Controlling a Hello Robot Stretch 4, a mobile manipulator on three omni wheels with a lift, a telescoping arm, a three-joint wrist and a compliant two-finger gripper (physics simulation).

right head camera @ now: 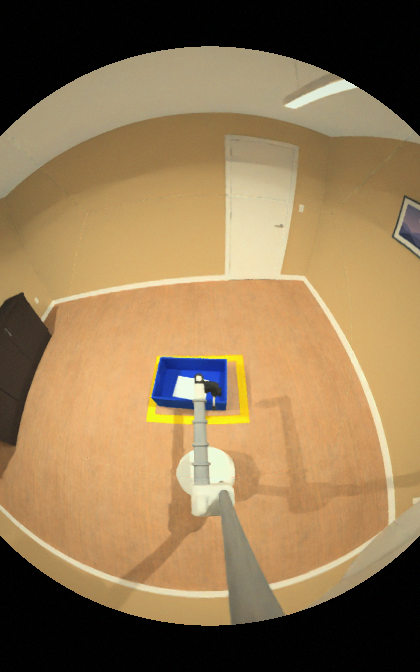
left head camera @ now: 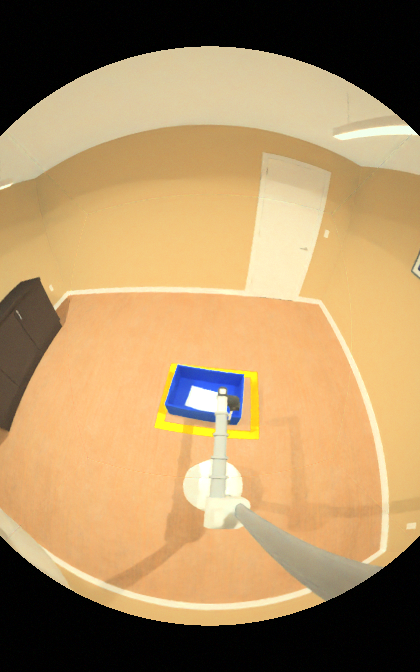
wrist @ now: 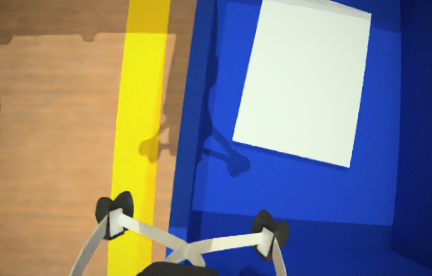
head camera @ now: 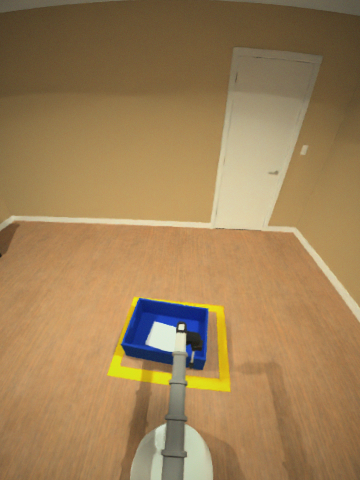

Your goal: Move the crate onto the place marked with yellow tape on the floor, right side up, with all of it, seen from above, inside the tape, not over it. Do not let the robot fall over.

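Places are measured from the robot's base along level axes (x left, y back, z up), in millimetres.
Pixels of known places: gripper, fingertip midpoint: (wrist: 193,216).
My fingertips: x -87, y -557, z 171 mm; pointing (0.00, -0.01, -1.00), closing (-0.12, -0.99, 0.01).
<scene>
Ahead of a thing's pixels: the offset from my fingertips to its top centre.
The blue crate {dy -199, dx +189, dz +22 mm} (head camera: 150,354) (left head camera: 195,414) (right head camera: 175,403) (wrist: 300,190) is right side up, with a white sheet {dy -191, dx +207, dz -170 mm} (head camera: 161,336) (left head camera: 201,399) (wrist: 302,82) inside. It sits toward the left and far sides of the yellow tape (head camera: 224,350) (left head camera: 255,405) (right head camera: 243,395) (wrist: 137,100). In the head view its left side covers part of the left strip and its far edge meets the far strip. A floor gap shows at the right and near sides. My gripper (head camera: 192,364) (wrist: 193,216) is open at the near wall, one finger on each side of it in the wrist view. Its height above the rim is unclear.
My round base (head camera: 199,450) (left head camera: 194,485) stands close to the near tape strip, with the arm (head camera: 175,410) reaching over it. A dark cabinet (left head camera: 25,340) (right head camera: 20,360) is at the left. A closed white door (head camera: 260,140) (left head camera: 287,225) is in the far wall.
</scene>
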